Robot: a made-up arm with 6 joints. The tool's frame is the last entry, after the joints. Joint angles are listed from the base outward.
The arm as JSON. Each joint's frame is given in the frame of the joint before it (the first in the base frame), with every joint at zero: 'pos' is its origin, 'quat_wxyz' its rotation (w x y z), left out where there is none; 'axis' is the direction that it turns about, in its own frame. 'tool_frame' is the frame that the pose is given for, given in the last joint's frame.
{
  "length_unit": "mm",
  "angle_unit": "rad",
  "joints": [
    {
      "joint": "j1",
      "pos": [
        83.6,
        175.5,
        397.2
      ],
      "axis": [
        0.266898,
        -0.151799,
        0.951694
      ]
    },
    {
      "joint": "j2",
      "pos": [
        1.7,
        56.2,
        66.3
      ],
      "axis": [
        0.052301,
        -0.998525,
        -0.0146
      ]
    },
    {
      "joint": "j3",
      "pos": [
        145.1,
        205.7,
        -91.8
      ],
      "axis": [
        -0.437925,
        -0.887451,
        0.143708
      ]
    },
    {
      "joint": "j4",
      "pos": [
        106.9,
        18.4,
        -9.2
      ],
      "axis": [
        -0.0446,
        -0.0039,
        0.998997
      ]
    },
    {
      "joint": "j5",
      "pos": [
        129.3,
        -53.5,
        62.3
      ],
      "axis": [
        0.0,
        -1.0,
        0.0
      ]
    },
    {
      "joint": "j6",
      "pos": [
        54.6,
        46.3,
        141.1
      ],
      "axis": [
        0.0,
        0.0,
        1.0
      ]
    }
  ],
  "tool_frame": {
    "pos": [
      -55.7,
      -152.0,
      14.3
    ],
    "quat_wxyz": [
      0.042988,
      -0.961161,
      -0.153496,
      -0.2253
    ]
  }
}
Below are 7 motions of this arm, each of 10 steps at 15 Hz.
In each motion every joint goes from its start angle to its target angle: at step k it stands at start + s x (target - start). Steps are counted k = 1, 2, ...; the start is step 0. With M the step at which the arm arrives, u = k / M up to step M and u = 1 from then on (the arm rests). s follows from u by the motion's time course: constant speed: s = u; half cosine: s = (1 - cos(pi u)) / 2; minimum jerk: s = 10 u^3 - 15 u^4 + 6 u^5.
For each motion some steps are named. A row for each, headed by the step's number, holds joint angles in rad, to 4 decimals.
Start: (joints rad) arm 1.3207 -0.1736 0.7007 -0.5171 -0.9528 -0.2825
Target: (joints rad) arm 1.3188 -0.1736 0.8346 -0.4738 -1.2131 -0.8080
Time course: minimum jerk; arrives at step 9
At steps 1, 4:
1: 1.3207 -0.1736 0.7022 -0.5166 -0.9558 -0.2886
4: 1.3199 -0.1736 0.7538 -0.4999 -1.0561 -0.4910

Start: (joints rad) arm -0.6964 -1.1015 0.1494 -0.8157 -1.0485 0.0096
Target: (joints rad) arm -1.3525 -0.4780 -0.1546 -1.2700 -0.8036 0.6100
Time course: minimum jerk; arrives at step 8
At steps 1, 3, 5, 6, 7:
1: -0.7069 -1.0915 0.1445 -0.8230 -1.0446 0.0192
3: -0.8770 -0.9299 0.0657 -0.9407 -0.9811 0.1748
5: -1.1719 -0.6496 -0.0709 -1.1450 -0.8710 0.4448
6: -1.2846 -0.5425 -0.1231 -1.2230 -0.8290 0.5478
7: -1.3420 -0.4880 -0.1497 -1.2627 -0.8075 0.6004

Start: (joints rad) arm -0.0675 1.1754 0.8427 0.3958 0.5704 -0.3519
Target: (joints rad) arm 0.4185 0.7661 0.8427 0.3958 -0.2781 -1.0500
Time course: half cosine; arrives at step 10
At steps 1, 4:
1: -0.0556 1.1654 0.8427 0.3958 0.5496 -0.3690
4: 0.1004 1.0340 0.8427 0.3958 0.2773 -0.5931

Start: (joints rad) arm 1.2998 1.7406 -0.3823 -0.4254 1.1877 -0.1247
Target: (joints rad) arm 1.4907 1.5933 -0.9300 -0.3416 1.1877 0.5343
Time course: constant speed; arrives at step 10
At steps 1, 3, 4, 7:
1: 1.3189 1.7259 -0.4371 -0.4170 1.1877 -0.0588
3: 1.3571 1.6964 -0.5466 -0.4003 1.1877 0.0730
4: 1.3762 1.6817 -0.6014 -0.3919 1.1877 0.1389
7: 1.4334 1.6375 -0.7657 -0.3667 1.1877 0.3366

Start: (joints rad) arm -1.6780 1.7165 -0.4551 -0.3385 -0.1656 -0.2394
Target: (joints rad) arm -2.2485 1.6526 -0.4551 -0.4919 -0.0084 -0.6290
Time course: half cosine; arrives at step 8
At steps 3, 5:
3: -1.8541 1.6968 -0.4551 -0.3858 -0.1171 -0.3597
5: -2.0724 1.6723 -0.4551 -0.4446 -0.0569 -0.5087

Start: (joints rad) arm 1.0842 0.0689 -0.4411 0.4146 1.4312 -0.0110
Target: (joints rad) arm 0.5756 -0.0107 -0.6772 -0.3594 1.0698 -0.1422
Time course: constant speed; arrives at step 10
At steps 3, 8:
3: 0.9316 0.0450 -0.5119 0.1824 1.3228 -0.0504
8: 0.6773 0.0052 -0.6300 -0.2046 1.1421 -0.1160

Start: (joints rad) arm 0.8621 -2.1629 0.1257 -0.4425 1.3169 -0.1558
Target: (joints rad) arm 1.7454 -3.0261 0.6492 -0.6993 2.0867 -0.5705
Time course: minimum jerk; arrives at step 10
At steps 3, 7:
3: 1.0061 -2.3037 0.2111 -0.4844 1.4424 -0.2234
7: 1.6014 -2.8853 0.5638 -0.6574 1.9612 -0.5029

